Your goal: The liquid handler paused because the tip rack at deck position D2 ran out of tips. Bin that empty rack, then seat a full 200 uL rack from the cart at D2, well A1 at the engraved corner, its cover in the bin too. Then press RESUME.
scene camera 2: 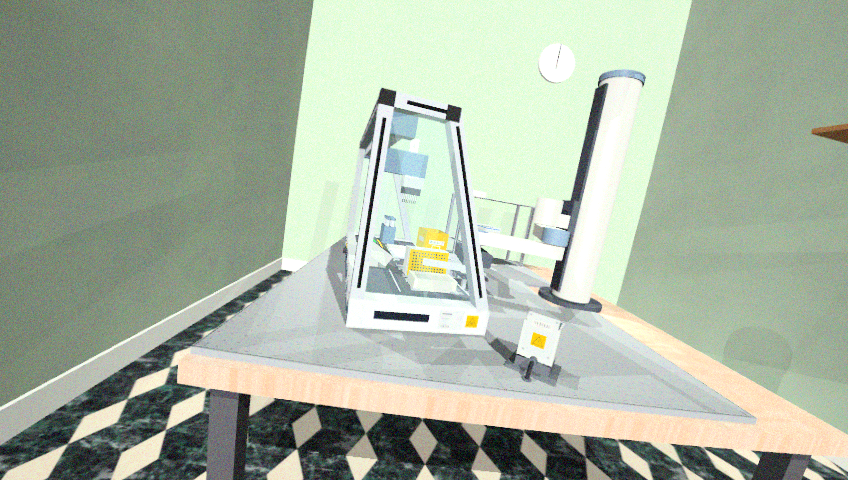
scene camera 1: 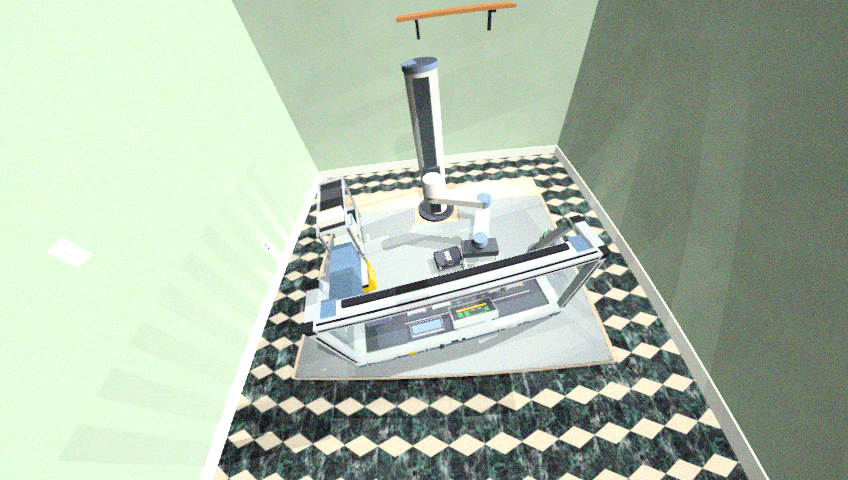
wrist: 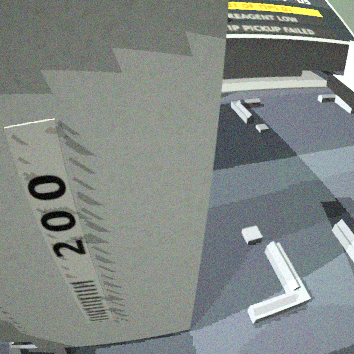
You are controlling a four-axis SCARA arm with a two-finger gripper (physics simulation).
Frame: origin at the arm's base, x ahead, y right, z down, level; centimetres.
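Seen in the pictures: arm's base at its link origin: (scene camera 2: 568,301) (scene camera 1: 436,208).
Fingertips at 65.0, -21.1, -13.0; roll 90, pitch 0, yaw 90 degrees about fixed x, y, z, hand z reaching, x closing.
Pixels of each thing's middle, then the offset from my fingertips to it, as dx, dy, dz. "spot": a spot on its surface instead.
- yellow bin at the middle of its body: (scene camera 2: 431,242) (scene camera 1: 358,278) -8.7, +66.3, +5.0
- pale trough at the middle of its body: (scene camera 2: 431,281) -3.1, -13.5, +4.3
- dark box at the middle of its body: (scene camera 2: 466,278) (scene camera 1: 448,258) -19.8, +16.3, +9.0
- cart at the middle of its body: (scene camera 2: 487,230) (scene camera 1: 343,224) -40.3, +77.0, -6.0
- handler's beam at a spot on its surface: (scene camera 1: 458,274) spot: +20.0, +14.5, -39.9
A yellow-topped tip rack (scene camera 2: 427,261) is tipped up inside the liquid handler, its holed top facing sideways in scene camera 2. In the wrist view, the rack's grey side wall (wrist: 150,190), marked 200, fills the left and centre, very close to the camera. My gripper (scene camera 1: 480,258) is open with nothing between its fingers; it is behind the handler's top beam, and its fingertips are not clear in any view. The handler's status panel (scene camera 1: 473,310) (wrist: 285,20) has a lit yellow out-of-tips line. The yellow bin (scene camera 1: 370,276) (scene camera 2: 433,236) stands beyond the handler. RESUME is not readable.
White corner brackets (wrist: 287,290) mark a bare deck position beside the rack. A pale trough (scene camera 2: 433,282) stands near the tipped rack. A dark box (scene camera 1: 447,257) with a white label sits beside the arm's hand. The cart (scene camera 1: 339,229) is at the left. The handler's beam (scene camera 1: 458,274) crosses the front.
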